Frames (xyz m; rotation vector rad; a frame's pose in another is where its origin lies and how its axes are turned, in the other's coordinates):
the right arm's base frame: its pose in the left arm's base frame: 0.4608 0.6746 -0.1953 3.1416 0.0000 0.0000
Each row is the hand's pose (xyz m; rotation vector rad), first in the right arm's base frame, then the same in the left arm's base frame.
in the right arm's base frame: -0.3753 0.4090 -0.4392 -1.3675 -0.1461 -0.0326
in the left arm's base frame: 0.0855 0.2656 0.2439 1.7686 0.0344 -0.1543
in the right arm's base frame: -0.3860 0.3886 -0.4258 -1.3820 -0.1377 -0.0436
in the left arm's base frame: 0.0748 0.2860 0.2305 1.7545 0.0459 -0.1449
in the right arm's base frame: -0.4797 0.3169 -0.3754 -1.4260 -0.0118 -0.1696
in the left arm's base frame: -0.0189 0.3577 0.1801 1.7086 0.1763 -0.0123
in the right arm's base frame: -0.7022 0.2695 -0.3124 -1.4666 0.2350 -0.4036
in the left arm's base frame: -0.2414 0.4051 0.1171 1.6232 0.4124 0.2401
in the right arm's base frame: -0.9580 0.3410 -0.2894 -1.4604 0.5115 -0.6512
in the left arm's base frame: -0.4972 0.3336 0.0941 1.5189 0.6565 0.5157
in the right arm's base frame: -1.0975 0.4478 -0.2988 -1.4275 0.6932 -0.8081
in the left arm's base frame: -0.6367 0.2268 0.1035 1.4447 0.8101 0.6949
